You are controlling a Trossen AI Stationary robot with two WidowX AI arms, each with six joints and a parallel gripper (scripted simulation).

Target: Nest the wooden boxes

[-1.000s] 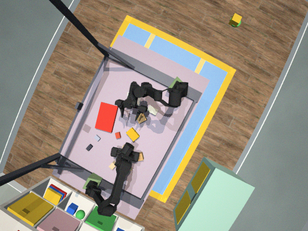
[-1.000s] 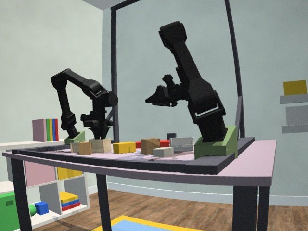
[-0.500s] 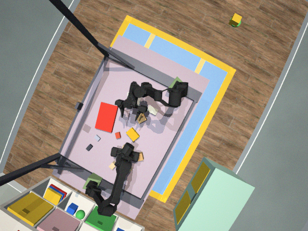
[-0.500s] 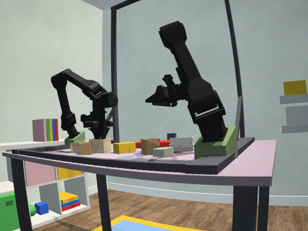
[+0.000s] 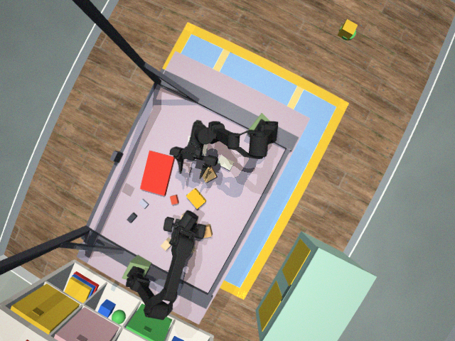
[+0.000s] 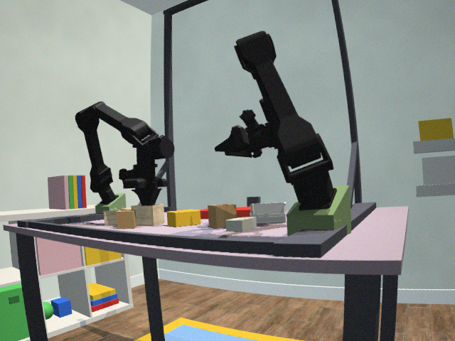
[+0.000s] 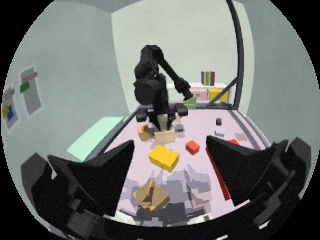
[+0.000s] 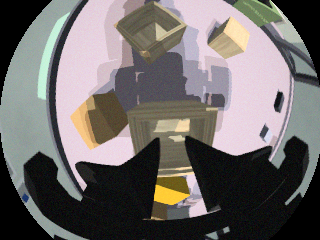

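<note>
Now: right hand 90 mm short of the tan box, 50 mm above it and 20 mm to the right of it. The rest, counted from my right hand: pale block (340 mm to the left, 60 mm below, 60 mm behind); flat red slab (280 mm behind, 80 mm to the left, 60 mm below); red cube (130 mm behind, 60 mm below, 40 mm to the left).
</note>
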